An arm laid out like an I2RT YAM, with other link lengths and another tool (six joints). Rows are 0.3 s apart.
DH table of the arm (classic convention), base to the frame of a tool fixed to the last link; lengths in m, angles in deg. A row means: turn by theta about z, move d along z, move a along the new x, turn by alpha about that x. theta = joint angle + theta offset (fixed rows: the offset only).
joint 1: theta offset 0, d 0.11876, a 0.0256, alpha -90
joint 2: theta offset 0, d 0, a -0.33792, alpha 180
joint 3: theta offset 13.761, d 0, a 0.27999, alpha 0
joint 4: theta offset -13.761, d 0.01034, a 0.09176, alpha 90
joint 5: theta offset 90, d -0.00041, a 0, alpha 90
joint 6: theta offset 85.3, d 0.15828, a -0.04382, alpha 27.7
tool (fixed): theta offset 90, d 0.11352, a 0, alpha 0
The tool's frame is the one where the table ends.
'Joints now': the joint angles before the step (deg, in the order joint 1, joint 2, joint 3, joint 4, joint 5, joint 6). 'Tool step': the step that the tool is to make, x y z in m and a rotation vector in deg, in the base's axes. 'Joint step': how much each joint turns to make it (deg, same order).
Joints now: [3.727 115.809 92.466 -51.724 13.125 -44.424]
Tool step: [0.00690 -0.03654 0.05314 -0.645 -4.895 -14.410]
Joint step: [-0.022 0.045 8.350 -7.235 4.787 14.119]
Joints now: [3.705 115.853 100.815 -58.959 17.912 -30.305]
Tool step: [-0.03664 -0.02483 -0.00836 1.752 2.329 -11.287]
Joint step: [-0.832 0.000 0.350 -6.076 0.546 11.168]
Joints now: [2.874 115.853 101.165 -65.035 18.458 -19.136]
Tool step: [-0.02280 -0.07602 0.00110 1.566 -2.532 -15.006]
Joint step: [-6.885 0.000 0.002 -0.242 -0.131 8.721]
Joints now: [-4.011 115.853 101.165 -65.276 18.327 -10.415]
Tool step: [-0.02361 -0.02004 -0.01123 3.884 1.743 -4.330]
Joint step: [-3.672 0.000 0.000 -2.491 -3.541 1.267]
